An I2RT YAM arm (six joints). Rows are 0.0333 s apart.
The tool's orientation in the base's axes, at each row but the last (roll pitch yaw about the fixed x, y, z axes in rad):
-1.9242 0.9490 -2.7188
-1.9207 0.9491 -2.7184
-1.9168 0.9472 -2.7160
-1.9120 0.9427 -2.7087
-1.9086 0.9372 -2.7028
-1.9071 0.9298 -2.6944
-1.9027 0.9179 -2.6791
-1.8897 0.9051 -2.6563
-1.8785 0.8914 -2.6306
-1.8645 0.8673 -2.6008
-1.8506 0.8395 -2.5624
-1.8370 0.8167 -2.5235
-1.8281 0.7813 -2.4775
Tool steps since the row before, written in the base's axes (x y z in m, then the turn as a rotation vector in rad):
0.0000 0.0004 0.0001 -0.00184 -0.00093 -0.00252
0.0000 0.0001 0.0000 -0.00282 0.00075 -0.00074
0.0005 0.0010 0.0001 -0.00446 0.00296 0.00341
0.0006 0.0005 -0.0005 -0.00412 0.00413 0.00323
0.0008 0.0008 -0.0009 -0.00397 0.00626 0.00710
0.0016 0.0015 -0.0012 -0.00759 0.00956 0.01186
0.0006 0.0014 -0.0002 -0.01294 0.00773 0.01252
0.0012 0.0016 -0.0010 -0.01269 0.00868 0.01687
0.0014 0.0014 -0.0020 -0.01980 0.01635 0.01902
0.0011 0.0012 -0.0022 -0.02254 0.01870 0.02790
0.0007 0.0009 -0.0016 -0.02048 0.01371 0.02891
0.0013 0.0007 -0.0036 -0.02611 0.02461 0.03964
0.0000 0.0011 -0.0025 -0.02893 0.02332 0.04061
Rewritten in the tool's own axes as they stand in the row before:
-0.0002 0.0002 -0.0003 0.00325 -0.00023 0.00002
0.0000 0.0001 -0.0001 0.00192 -0.00069 -0.00221
-0.0006 0.0008 -0.0004 -0.00111 -0.00250 -0.00573
0.0000 0.0009 0.0001 -0.00143 -0.00149 -0.00634
0.0001 0.0014 0.0001 -0.00517 -0.00224 -0.00858
-0.0003 0.0025 0.0002 -0.00789 -0.00482 -0.01429
-0.0005 0.0013 -0.0006 -0.00501 -0.00916 -0.01658
-0.0003 0.0022 -0.0002 -0.00884 -0.01099 -0.01795
0.0004 0.0028 0.0003 -0.00897 -0.01101 -0.02862
0.0007 0.0026 0.0003 -0.01500 -0.01635 -0.03382
0.0005 0.0019 0.0002 -0.01508 -0.01918 -0.02911
0.0016 0.0034 0.0011 -0.02409 -0.02186 -0.04243
0.0013 0.0024 -0.0003 -0.02263 -0.02440 -0.04385

